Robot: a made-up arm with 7 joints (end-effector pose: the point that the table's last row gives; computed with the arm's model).
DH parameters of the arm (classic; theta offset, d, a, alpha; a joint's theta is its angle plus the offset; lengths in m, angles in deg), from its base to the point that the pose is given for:
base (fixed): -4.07 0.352 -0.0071 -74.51
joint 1: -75.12 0.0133 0.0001 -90
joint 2: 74 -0.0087 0.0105 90
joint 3: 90 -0.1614 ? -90
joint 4: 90 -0.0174 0.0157 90
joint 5: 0 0.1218 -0.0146 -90
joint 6: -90 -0.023 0.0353 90
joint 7: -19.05 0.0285 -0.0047 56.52
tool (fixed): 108.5 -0.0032 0 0
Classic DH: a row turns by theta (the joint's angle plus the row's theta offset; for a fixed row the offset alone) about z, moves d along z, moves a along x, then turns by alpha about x.
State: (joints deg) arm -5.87 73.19 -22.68 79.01 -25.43 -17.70 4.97
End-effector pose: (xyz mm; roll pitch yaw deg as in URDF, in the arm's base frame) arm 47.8 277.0 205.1 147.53 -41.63 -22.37
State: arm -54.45 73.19 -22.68 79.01 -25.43 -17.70 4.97
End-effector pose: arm 195.8 239.8 301.0 -136.07 -71.43 -104.49
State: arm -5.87 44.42 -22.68 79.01 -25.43 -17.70 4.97
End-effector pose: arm 28.3 176.5 96.2 108.50 -44.20 9.21
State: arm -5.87 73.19 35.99 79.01 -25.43 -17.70 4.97
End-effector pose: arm 64.3 302.6 288.2 -92.88 -76.60 -117.97
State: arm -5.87 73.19 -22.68 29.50 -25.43 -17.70 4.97
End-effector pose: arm 117.1 174.6 193.0 122.82 -66.28 -42.93
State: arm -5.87 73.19 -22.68 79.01 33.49 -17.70 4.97
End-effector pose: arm 4.3 272.0 176.4 126.90 9.01 -40.24
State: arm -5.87 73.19 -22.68 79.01 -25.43 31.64 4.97
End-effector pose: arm 22.3 299.4 199.2 153.44 -23.81 20.35
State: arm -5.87 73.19 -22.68 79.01 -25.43 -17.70 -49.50
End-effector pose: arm 50.0 281.4 204.8 86.84 -21.43 7.98
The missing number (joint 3, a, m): 0.0253
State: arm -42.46 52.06 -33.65 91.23 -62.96 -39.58 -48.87
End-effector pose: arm 163.9 209.3 208.2 12.22 -70.65 62.84
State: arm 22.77 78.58 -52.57 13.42 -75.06 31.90 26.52
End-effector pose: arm -53.4 173.2 147.1 119.06 2.63 26.73
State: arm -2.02 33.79 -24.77 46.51 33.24 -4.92 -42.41
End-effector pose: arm 25.4 59.9 54.1 60.59 -1.97 -36.09
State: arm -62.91 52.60 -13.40 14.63 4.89 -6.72 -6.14
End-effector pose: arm 242.5 28.6 350.8 -147.17 -47.46 -157.98
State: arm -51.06 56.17 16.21 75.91 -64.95 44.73 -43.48
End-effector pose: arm 208.6 236.9 250.4 -4.32 10.19 87.11
